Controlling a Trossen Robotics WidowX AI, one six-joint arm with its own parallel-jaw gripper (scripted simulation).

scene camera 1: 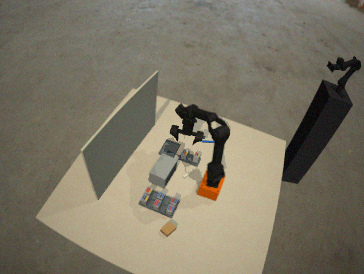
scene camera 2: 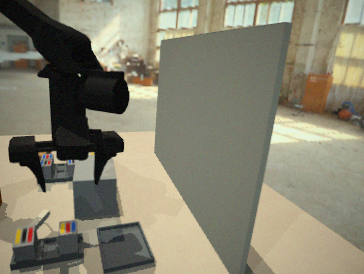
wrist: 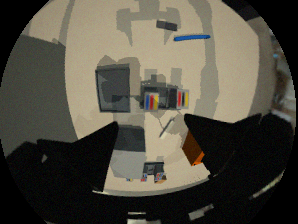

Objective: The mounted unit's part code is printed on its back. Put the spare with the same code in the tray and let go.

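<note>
I can see a tall grey panel, and with it a dark tray and a grey mounted unit. My gripper is open and holds nothing. The wrist view, too, shows my gripper.
</note>
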